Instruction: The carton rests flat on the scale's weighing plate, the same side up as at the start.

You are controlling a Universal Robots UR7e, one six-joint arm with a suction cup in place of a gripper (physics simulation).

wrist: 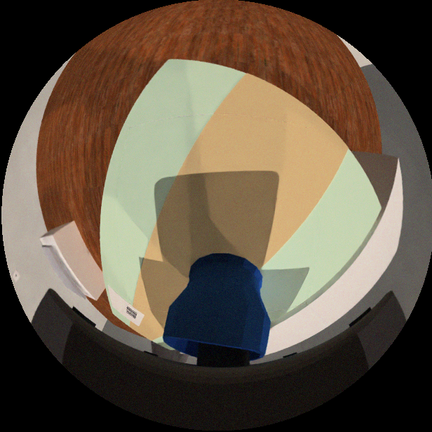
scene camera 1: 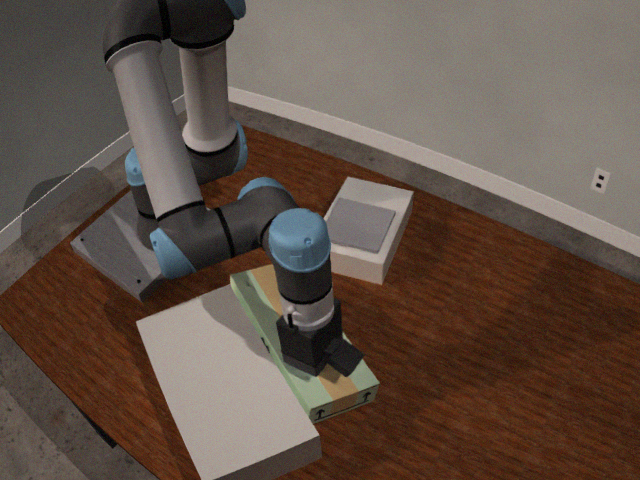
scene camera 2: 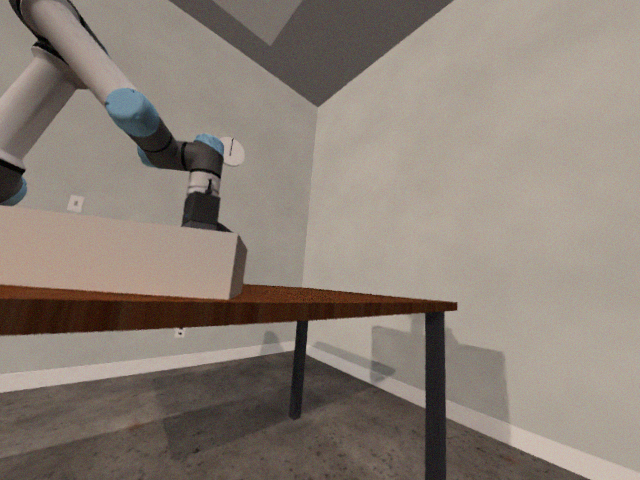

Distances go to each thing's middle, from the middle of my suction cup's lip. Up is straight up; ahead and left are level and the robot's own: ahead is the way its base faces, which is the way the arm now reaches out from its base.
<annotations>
Right now my suction cup is 70 mm past the carton [scene camera 1: 329, 394], 50 mm to the right of it and 40 mm above it. The rest, counted from my suction cup: scale [scene camera 1: 366, 221] 390 mm to the left, 120 mm behind, 60 mm below; large white block [scene camera 1: 232, 406] 120 mm behind, 110 mm to the right, 50 mm below.
</annotations>
